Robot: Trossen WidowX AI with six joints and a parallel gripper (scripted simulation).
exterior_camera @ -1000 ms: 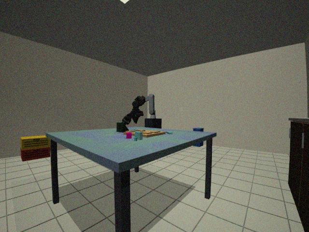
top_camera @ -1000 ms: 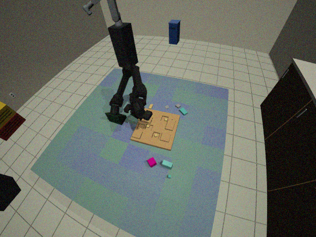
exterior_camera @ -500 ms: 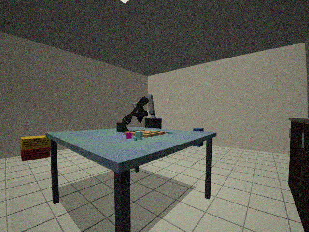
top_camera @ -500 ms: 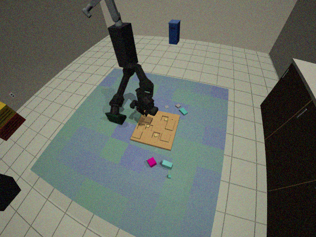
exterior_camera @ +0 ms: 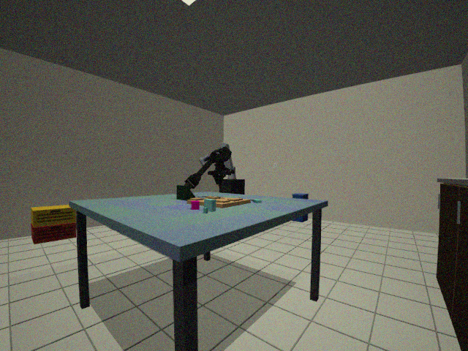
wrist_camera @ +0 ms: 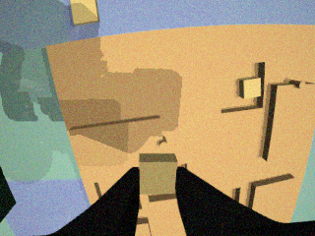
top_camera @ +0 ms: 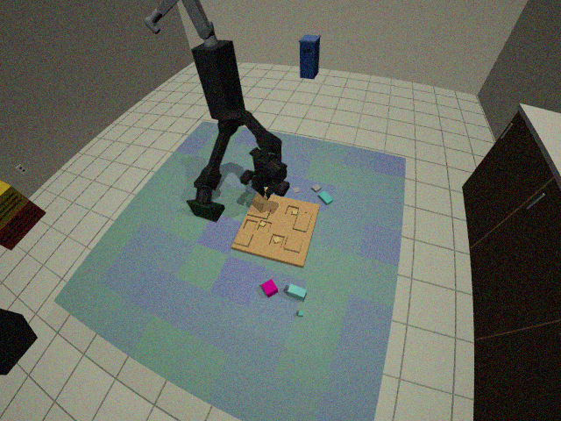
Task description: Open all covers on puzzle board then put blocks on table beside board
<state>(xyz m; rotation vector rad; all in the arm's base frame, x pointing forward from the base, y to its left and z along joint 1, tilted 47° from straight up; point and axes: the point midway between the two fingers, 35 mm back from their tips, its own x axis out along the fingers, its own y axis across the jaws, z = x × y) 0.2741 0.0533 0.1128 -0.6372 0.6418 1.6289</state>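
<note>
Now: the oblong orange block 7 cm behind my gripper tip, 12 cm to the left of it and 11 cm below it. From my gripper tip the other things lie so: cyan block: 27 cm ahead, 27 cm to the right, 8 cm below; then magenta block: 18 cm ahead, 30 cm to the right, 9 cm below; then tan puzzle board: 7 cm ahead, 7 cm to the right, 9 cm below.
</note>
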